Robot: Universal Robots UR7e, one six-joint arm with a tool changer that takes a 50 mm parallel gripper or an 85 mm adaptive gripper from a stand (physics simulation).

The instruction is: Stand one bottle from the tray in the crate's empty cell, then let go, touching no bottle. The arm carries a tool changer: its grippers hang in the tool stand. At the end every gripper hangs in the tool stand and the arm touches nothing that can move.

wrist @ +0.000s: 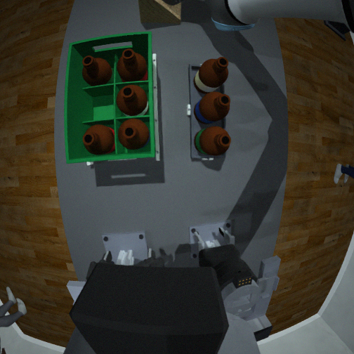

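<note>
The green crate (75,110) stands at the left with five brown bottles upright in it; its middle left cell (103,112) is empty. The dark tray (191,127) right of it holds three upright bottles: cream-banded (212,76), blue-banded (212,107) and green-banded (213,140). The black block (150,305) at the bottom is at my wrist, and no gripper shows on it. One gripper (213,239) hangs in the tool stand (269,272), fingers apart, its contact pads bare. Another gripper (127,257) hangs left of it, partly hidden by the block; its opening is unclear.
A wooden block (159,14) lies at the top edge. The white and grey robot arm (290,10) reaches in at the top right. A pale rail (156,110) runs along the crate's right side. Two base plates (124,240) (211,228) lie by the stand.
</note>
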